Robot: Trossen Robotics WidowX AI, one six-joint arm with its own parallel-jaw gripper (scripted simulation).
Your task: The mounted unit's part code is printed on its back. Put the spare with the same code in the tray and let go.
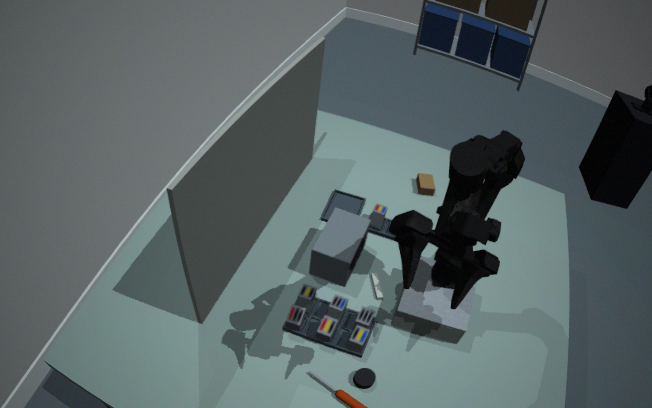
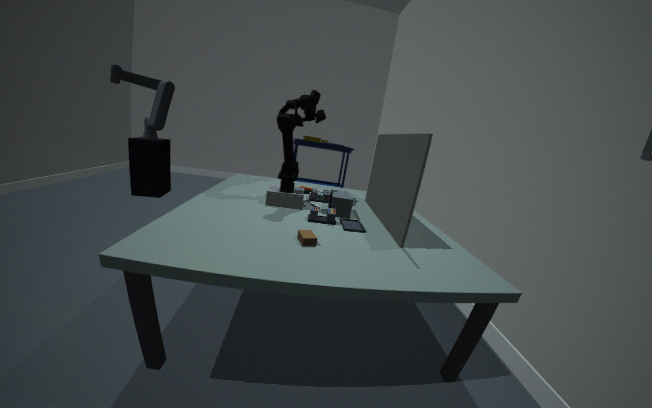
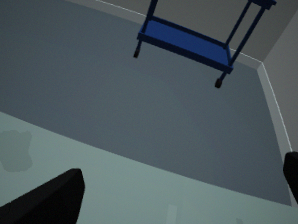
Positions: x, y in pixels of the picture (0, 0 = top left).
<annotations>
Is my gripper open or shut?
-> Open.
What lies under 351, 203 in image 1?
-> A tray.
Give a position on a mounted unit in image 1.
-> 334, 256
</annotations>
